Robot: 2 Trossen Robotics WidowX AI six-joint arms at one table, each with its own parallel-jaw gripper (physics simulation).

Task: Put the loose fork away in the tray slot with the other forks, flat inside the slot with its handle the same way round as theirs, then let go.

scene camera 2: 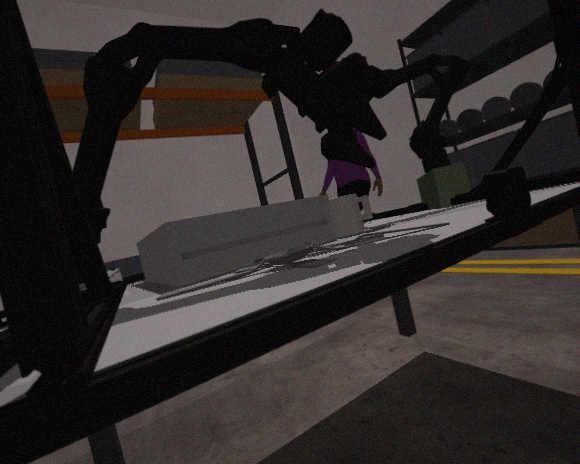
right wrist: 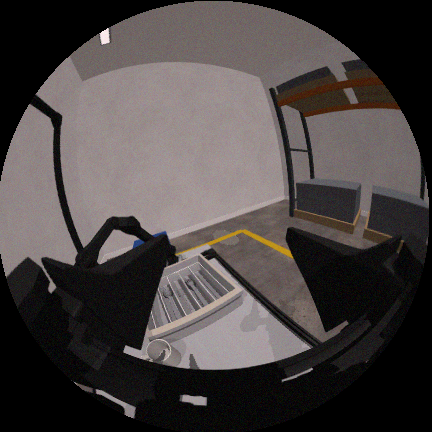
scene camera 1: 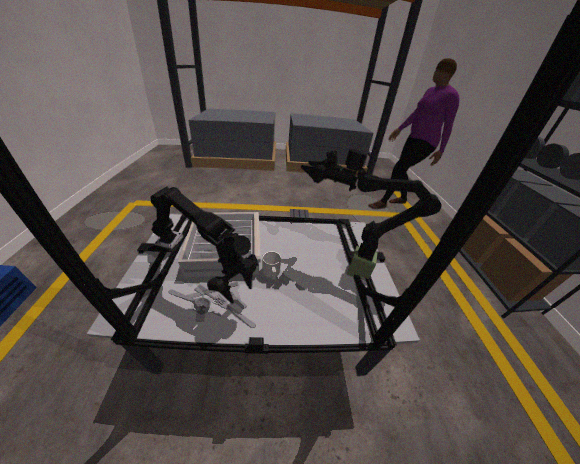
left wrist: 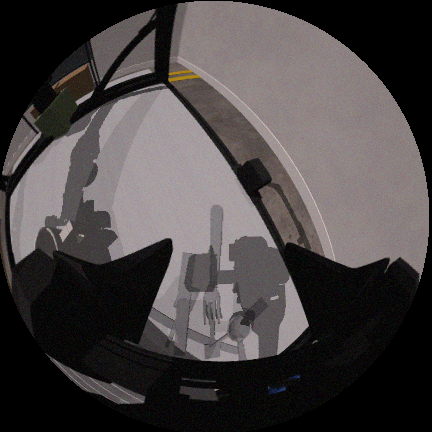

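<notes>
The loose fork (scene camera 1: 243,317) (left wrist: 216,227) lies on the white table among other cutlery, its handle toward the front right in scene camera 1 and its tines in the pile. My left gripper (scene camera 1: 241,294) (scene camera 2: 379,151) (left wrist: 230,247) is open and empty, above the table over the fork's handle side. The slotted tray (scene camera 1: 257,242) (scene camera 2: 225,242) (right wrist: 200,313) stands behind the pile; my left arm hides part of it in scene camera 1. Cutlery lies in its slots in the right wrist view, too small to tell which are forks. My right gripper (right wrist: 228,237) (scene camera 1: 311,171) is open and empty, raised high at the back.
A spoon (scene camera 1: 201,306) (left wrist: 239,326) and other flat cutlery lie crossed near the fork. A cup (scene camera 1: 271,263) (scene camera 2: 345,215) (right wrist: 159,350) stands right of the tray in scene camera 1. A green block (scene camera 1: 362,265) (scene camera 2: 445,185) is at the right arm's base. A person (scene camera 1: 434,115) stands behind.
</notes>
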